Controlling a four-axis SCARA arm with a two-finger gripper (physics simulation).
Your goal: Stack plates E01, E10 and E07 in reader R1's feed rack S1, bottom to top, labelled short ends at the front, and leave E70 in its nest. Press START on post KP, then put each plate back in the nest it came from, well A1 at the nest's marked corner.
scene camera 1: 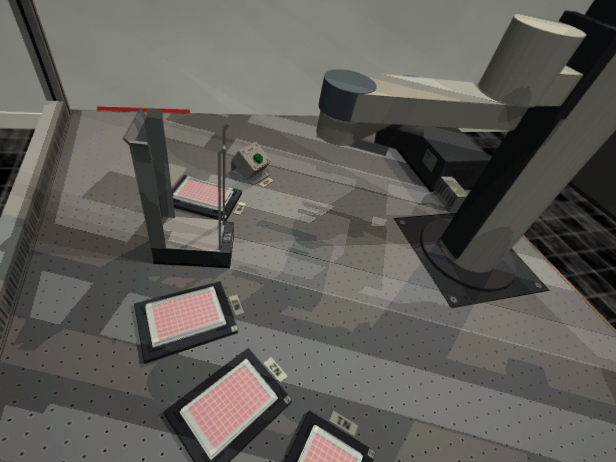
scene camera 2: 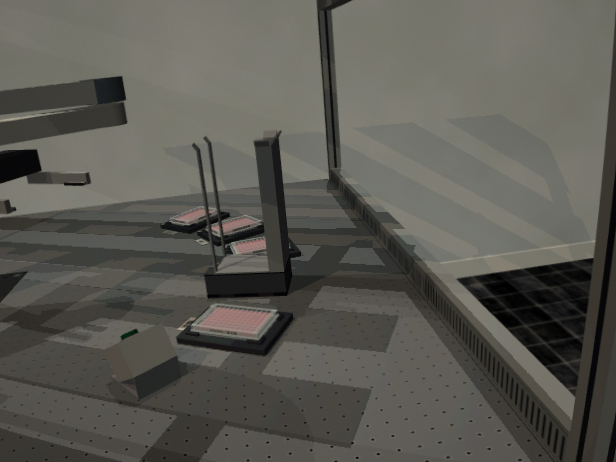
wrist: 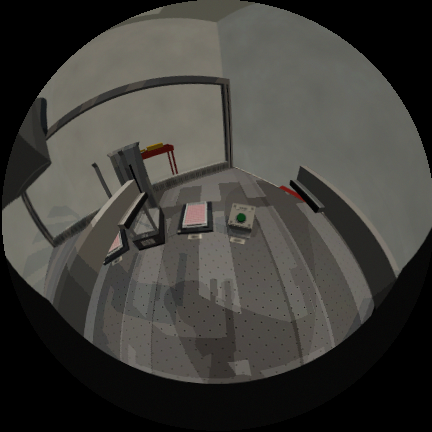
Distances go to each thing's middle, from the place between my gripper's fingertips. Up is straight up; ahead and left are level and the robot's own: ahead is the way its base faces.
My gripper is now 260 mm short of the nest N4 (scene camera 2: 277,329), 50 mm to the left of it and 260 mm above it. The rest, counted from my hand: feed rack S1 (scene camera 2: 274,282) (300 mm ahead, 130 mm to the left, 240 mm below); then plate E07 (scene camera 1: 172,319) (330 mm ahead, 300 mm to the left, 250 mm below); then nest N3 (scene camera 1: 212,335) (330 mm ahead, 300 mm to the left, 260 mm below).
